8 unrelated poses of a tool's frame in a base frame.
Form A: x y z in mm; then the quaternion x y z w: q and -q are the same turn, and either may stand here.
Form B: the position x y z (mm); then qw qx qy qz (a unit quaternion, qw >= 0). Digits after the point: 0 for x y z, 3 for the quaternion.
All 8 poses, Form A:
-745, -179, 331, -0.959, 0.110, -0.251, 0.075
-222, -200, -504, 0.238, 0.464, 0.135, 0.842
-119, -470, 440, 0.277, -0.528, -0.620, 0.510
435, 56, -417, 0.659, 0.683, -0.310, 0.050
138, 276, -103, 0.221, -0.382, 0.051, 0.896
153, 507, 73, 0.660, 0.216, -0.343, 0.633
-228, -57, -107, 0.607, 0.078, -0.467, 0.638
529, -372, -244, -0.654, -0.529, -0.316, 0.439
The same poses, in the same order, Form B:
-745, -179, 331, 0.075, -0.959, 0.110, -0.251
-222, -200, -504, 0.842, 0.238, 0.464, 0.135
-119, -470, 440, 0.510, 0.277, -0.528, -0.620
435, 56, -417, 0.050, 0.659, 0.683, -0.310
138, 276, -103, 0.896, 0.221, -0.382, 0.051
153, 507, 73, 0.633, 0.660, 0.216, -0.343
-228, -57, -107, 0.638, 0.607, 0.078, -0.467
529, -372, -244, 0.439, -0.654, -0.529, -0.316

